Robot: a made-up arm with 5 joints.
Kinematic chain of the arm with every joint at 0, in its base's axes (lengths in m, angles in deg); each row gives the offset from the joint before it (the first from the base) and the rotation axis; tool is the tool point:
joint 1: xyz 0 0 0.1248 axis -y
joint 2: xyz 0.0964 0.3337 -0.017 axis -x
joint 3: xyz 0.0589 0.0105 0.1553 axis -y
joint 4: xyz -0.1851 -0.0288 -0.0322 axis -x
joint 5: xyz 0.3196 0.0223 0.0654 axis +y
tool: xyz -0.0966 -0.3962 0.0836
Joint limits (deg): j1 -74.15..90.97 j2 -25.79..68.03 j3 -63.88..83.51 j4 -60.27..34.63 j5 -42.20..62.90
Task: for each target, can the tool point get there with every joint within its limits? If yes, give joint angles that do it. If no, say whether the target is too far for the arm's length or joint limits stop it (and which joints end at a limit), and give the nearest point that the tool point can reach.
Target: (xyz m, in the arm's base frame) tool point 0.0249 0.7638 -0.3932
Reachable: no: joint limits stop it (at a limit: joint 1, joint 2, joint 4) | nearest point 0.4284 0.5696 -0.2439 | short by 0.472 m
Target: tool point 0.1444 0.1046 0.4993
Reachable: yes | joints 6.66 40.64 7.64 -19.18 -7.05
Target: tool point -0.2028 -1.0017 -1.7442
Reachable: no: too far | nearest point 0.0579 -0.0490 -0.3404 | short by 1.716 m
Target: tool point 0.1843 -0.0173 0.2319
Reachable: yes | joints -13.47 23.25 -4.30 -30.61 -28.53
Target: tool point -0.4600 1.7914 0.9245
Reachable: no: too far | nearest point -0.2233 0.7351 0.5129 | short by 1.158 m
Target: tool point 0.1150 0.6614 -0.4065
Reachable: no: joint limits stop it (at a limit: joint 1, joint 2, joint 4) | nearest point 0.4151 0.5144 -0.2781 | short by 0.358 m
